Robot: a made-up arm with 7 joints.
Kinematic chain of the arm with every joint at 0, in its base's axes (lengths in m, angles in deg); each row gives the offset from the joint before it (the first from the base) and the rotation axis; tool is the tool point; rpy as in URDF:
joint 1: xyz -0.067 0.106 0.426 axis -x
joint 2: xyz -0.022 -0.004 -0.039 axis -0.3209 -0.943 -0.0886
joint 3: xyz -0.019 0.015 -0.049 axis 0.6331 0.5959 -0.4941
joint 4: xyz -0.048 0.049 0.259 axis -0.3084 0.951 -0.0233
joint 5: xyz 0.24 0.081 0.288 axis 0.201 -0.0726 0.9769
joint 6: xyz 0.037 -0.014 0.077 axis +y
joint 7: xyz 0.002 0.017 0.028 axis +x
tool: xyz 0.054 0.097 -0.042 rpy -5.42 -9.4 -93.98
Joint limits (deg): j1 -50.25..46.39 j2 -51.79..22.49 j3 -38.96..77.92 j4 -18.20..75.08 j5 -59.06..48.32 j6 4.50..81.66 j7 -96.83..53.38
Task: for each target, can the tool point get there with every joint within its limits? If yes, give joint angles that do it. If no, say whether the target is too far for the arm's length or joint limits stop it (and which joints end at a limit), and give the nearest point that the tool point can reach.
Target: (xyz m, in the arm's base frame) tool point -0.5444 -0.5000 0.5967
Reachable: no: joint limits stop it (at a limit: joint 1, joint 2, joint 4, joint 5, joint 6, joint 7) | nearest point -0.1627 -0.3066 0.7676 | short by 0.461 m
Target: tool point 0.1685 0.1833 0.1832
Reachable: yes | joints -10.97 -41.62 39.14 66.29 -47.58 54.39 -82.31
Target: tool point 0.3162 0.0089 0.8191
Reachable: yes | joints -42.47 10.68 3.69 27.18 -31.94 38.57 38.24
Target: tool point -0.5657 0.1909 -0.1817
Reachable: no: joint limits stop it (at a limit: joint 2, joint 3, joint 4, joint 5, joint 7) | nearest point -0.1986 0.1730 -0.0538 | short by 0.389 m
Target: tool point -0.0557 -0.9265 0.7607
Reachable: no: too far | nearest point 0.0343 -0.5589 0.6814 | short by 0.387 m
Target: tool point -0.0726 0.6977 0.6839
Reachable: yes | joints 30.59 13.19 -14.09 -7.35 -9.59 73.51 41.61
